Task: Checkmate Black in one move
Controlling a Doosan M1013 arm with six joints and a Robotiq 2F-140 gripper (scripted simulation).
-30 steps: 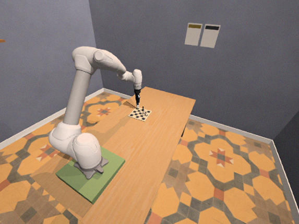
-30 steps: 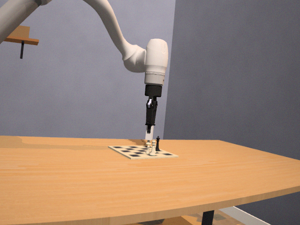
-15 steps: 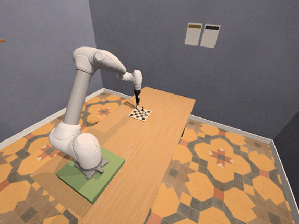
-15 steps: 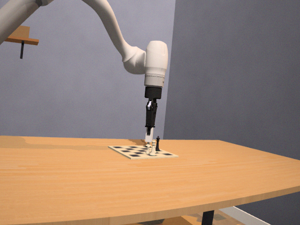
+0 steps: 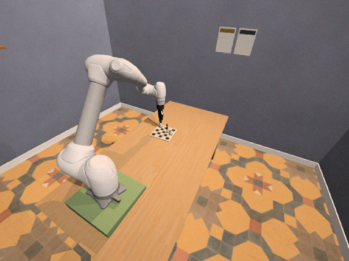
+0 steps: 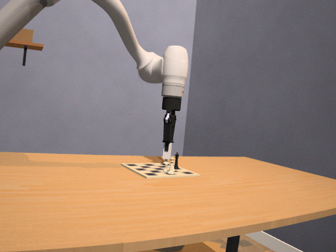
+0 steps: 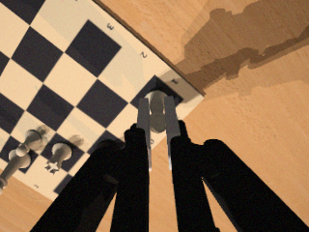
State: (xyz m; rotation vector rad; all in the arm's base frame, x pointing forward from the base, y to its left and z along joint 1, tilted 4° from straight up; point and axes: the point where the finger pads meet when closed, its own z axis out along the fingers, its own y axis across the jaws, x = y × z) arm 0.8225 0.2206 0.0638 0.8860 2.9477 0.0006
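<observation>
Right now the black king is 10 mm ahead of my hand, 80 mm to the right of it and 30 mm below it. The rest, counted from my hand: tall white piece (40 mm behind, 160 mm to the right, 30 mm below); then small chessboard (60 mm behind, 90 mm to the right, 60 mm below); then white pawn (50 mm behind, 130 mm to the right, 40 mm below).
</observation>
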